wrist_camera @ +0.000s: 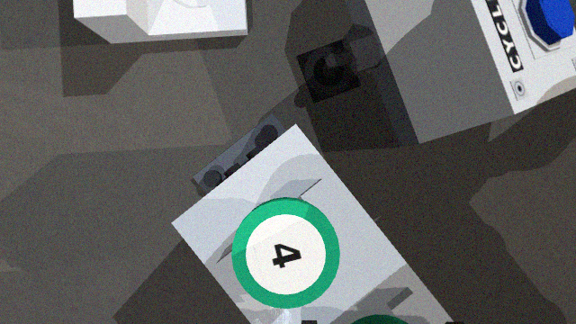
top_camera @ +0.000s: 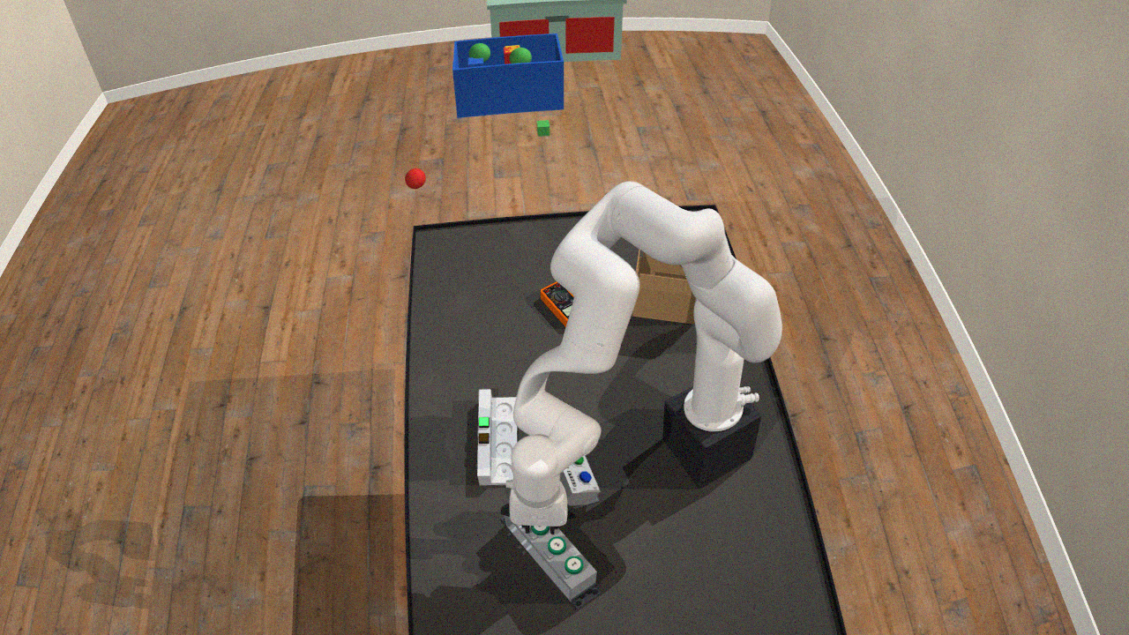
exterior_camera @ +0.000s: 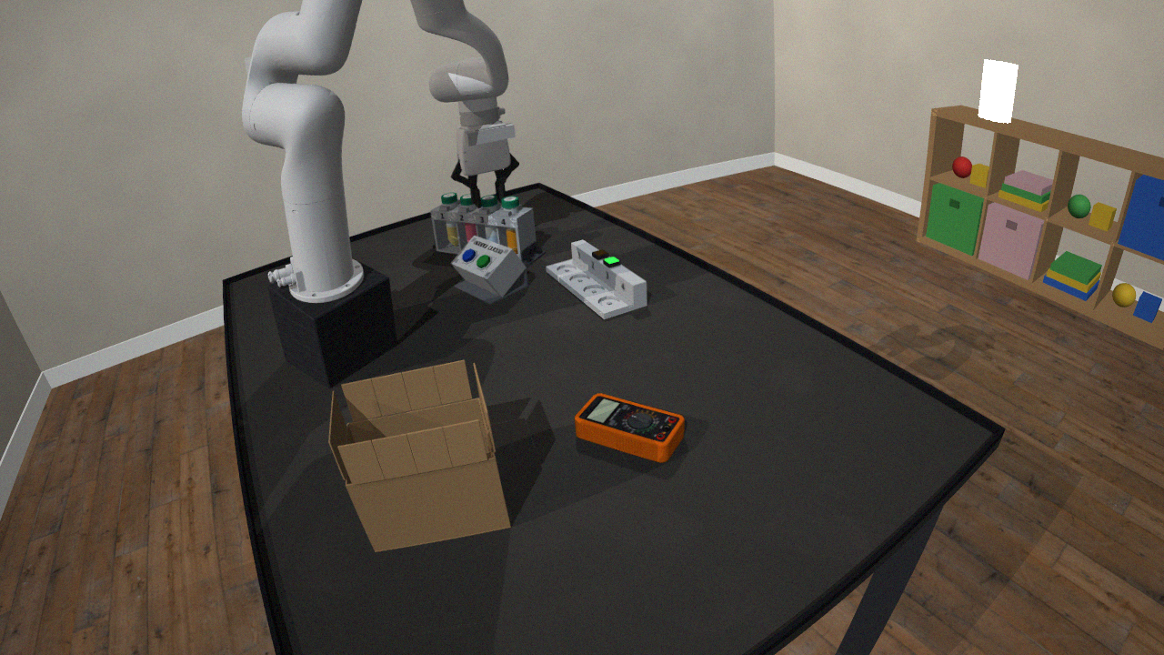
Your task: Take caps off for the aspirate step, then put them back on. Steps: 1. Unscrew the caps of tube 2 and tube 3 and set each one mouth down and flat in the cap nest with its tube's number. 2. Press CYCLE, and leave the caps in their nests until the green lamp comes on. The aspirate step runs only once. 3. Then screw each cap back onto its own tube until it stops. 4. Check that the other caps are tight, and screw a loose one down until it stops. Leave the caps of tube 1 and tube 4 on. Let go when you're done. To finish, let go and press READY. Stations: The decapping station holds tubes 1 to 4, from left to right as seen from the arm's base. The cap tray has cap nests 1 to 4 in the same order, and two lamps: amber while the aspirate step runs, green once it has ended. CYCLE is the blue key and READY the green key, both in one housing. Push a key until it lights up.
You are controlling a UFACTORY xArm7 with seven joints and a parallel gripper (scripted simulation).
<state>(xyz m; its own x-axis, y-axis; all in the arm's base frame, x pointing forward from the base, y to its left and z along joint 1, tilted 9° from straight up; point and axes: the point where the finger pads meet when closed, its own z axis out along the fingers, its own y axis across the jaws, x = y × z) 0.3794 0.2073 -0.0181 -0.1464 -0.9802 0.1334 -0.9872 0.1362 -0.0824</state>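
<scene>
My hand is 4 cm to the left of the cap, 3 cm short of it and 1 cm above it. From my hand the other things lie so: blue key 12 cm to the right, 10 cm behind, 6 cm below; green key 17 cm to the right, 9 cm behind, 6 cm below; key housing 15 cm to the right, 8 cm below, 8 cm behind.
</scene>
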